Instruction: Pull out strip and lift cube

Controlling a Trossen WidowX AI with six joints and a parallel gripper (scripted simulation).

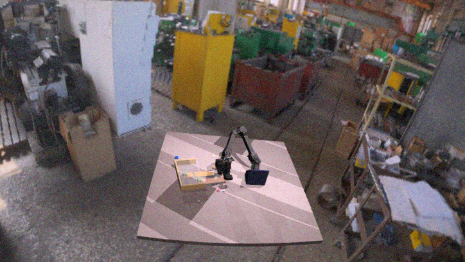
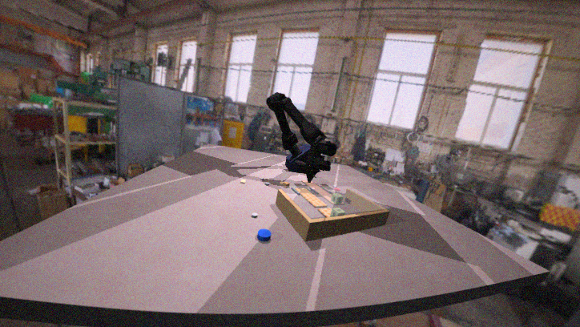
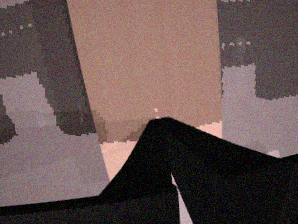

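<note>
Right now the pale strip is 9 cm ahead of my gripper tip and 4 cm to the left of it. Round my gripper tip: blue disc 45 cm ahead, 19 cm to the right.
</note>
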